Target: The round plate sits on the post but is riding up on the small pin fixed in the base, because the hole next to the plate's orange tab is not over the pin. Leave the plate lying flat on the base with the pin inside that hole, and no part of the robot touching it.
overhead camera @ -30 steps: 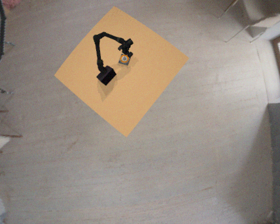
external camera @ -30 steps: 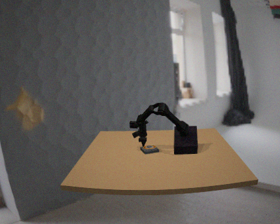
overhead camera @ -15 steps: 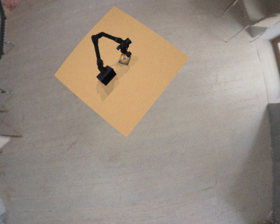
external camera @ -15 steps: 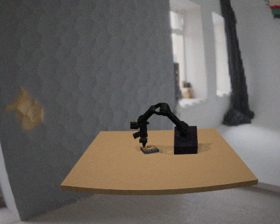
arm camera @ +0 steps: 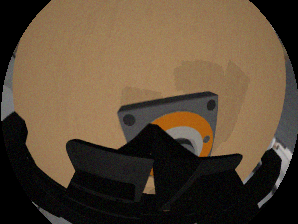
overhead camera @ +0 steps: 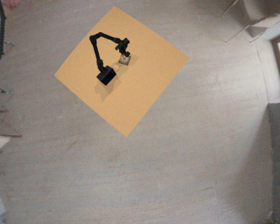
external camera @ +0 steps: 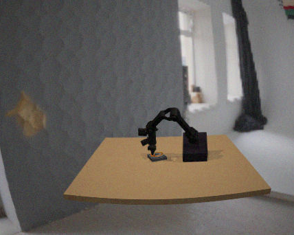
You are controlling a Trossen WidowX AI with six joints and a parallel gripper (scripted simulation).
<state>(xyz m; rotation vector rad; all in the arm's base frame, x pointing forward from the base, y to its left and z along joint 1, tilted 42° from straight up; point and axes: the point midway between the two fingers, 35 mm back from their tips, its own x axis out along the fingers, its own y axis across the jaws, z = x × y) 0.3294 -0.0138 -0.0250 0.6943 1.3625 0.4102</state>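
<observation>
Right now my gripper tip is 4 cm to the left of the grey square base, 4 cm past it and 2 cm above it.
</observation>
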